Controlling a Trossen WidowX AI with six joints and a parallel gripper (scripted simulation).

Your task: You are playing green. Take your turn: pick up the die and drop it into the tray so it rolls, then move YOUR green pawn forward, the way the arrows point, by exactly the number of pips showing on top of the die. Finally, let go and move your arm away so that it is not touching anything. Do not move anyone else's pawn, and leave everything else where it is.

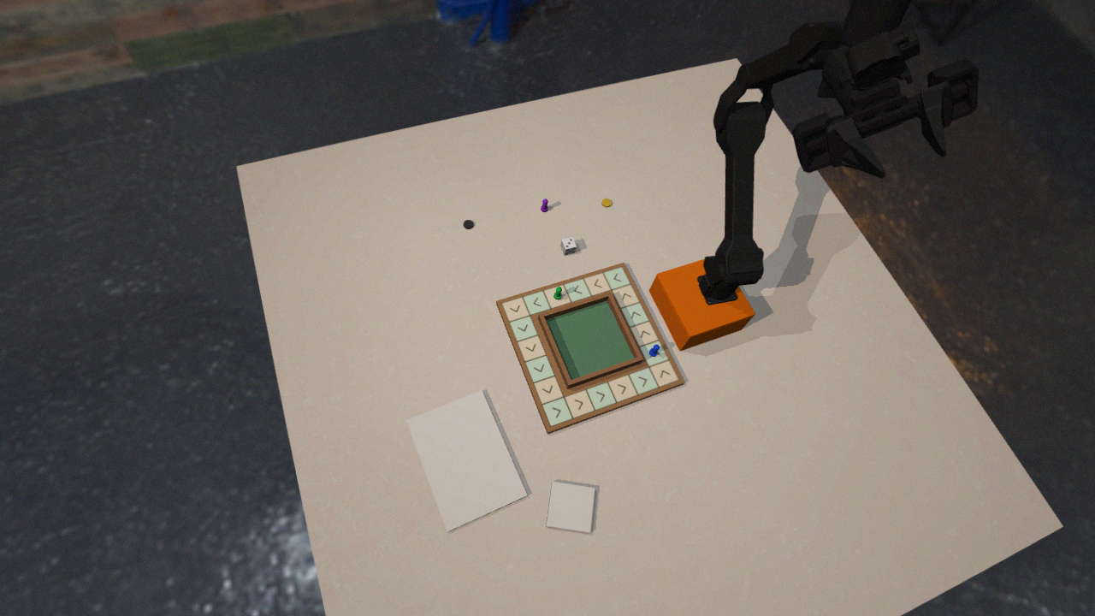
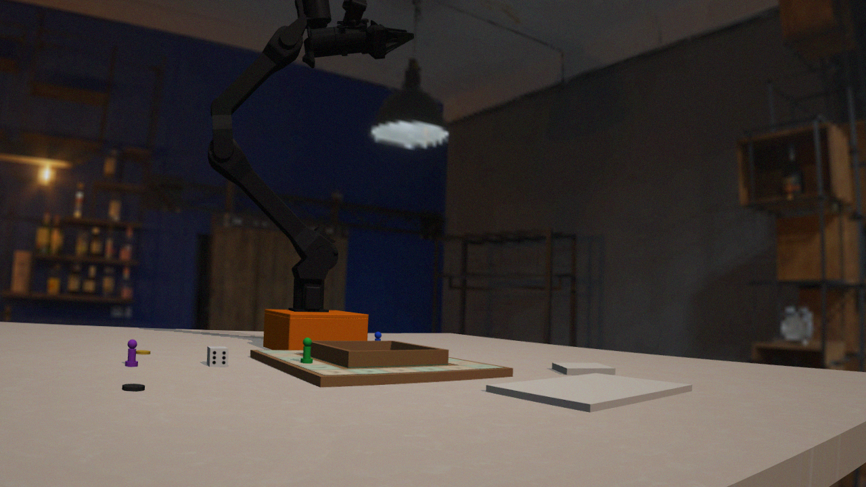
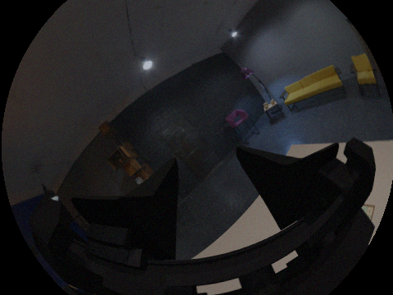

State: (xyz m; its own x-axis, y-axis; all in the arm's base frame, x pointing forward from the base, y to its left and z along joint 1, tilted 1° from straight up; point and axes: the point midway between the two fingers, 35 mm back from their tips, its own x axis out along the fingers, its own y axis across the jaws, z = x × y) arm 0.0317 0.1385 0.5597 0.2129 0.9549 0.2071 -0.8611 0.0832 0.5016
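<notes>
My gripper tip is 63 cm above the white die, 34 cm to the left of it and 21 cm short of it. Also, from my gripper tip: purple pawn 63 cm below, 46 cm to the right, 23 cm ahead; blue pawn 61 cm below, 10 cm ahead, 7 cm to the right; green pawn 61 cm below, 26 cm ahead, 23 cm to the right.
</notes>
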